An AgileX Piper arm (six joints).
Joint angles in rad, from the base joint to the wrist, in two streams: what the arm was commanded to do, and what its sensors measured. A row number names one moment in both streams.
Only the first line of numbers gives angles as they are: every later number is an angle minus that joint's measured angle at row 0.
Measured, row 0:
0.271 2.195 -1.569 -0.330 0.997 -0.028
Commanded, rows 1 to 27:
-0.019 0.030 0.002 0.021 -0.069 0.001
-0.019 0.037 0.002 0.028 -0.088 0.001
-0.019 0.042 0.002 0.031 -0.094 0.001
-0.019 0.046 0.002 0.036 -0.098 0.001
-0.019 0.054 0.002 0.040 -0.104 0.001
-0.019 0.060 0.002 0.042 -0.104 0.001
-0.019 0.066 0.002 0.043 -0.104 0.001
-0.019 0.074 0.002 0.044 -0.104 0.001
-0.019 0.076 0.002 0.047 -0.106 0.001
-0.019 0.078 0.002 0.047 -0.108 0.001
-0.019 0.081 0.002 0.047 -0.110 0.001
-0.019 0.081 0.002 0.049 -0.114 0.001
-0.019 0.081 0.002 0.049 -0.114 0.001
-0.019 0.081 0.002 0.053 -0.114 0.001
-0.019 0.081 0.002 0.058 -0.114 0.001
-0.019 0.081 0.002 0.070 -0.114 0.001
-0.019 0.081 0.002 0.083 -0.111 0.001
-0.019 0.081 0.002 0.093 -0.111 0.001
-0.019 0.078 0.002 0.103 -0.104 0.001
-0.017 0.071 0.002 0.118 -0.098 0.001
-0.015 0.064 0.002 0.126 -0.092 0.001
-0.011 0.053 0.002 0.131 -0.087 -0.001
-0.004 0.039 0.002 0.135 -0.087 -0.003
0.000 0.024 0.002 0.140 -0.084 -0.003
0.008 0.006 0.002 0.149 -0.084 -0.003
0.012 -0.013 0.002 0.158 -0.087 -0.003
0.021 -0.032 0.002 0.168 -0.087 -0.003
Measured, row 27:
-0.010 0.015 -0.008 0.075 -0.068 0.001
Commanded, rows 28 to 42:
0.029 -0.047 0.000 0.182 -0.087 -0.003
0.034 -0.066 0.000 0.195 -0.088 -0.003
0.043 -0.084 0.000 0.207 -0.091 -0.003
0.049 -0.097 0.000 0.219 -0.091 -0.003
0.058 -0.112 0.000 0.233 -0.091 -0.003
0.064 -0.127 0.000 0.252 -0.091 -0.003
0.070 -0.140 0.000 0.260 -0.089 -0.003
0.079 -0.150 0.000 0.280 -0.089 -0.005
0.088 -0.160 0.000 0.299 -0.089 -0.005
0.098 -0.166 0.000 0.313 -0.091 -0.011
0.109 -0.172 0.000 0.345 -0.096 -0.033
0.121 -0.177 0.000 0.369 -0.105 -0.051
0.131 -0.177 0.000 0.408 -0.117 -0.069
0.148 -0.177 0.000 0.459 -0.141 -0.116
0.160 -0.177 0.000 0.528 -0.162 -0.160
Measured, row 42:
0.117 -0.163 0.000 0.362 -0.097 -0.038
